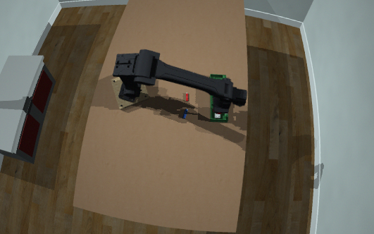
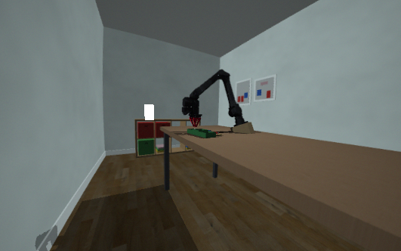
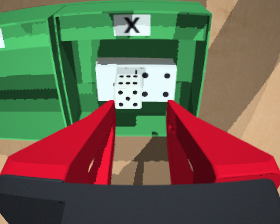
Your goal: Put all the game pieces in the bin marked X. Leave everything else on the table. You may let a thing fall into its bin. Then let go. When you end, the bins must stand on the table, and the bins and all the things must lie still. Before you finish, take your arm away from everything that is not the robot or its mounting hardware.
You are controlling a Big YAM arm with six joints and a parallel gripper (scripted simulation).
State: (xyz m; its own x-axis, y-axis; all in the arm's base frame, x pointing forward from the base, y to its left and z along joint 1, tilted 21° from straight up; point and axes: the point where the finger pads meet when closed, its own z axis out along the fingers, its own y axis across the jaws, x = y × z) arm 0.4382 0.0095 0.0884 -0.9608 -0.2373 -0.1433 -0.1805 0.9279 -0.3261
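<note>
The white die lies 1 cm to the left of my hand and 3 cm below it. The rest, counted from my hand: green bin (1 cm behind, 9 cm to the left, 4 cm below); then white domino-like piece (4 cm below); then blue cylinder (15 cm behind, 3 cm to the right, 5 cm below).
</note>
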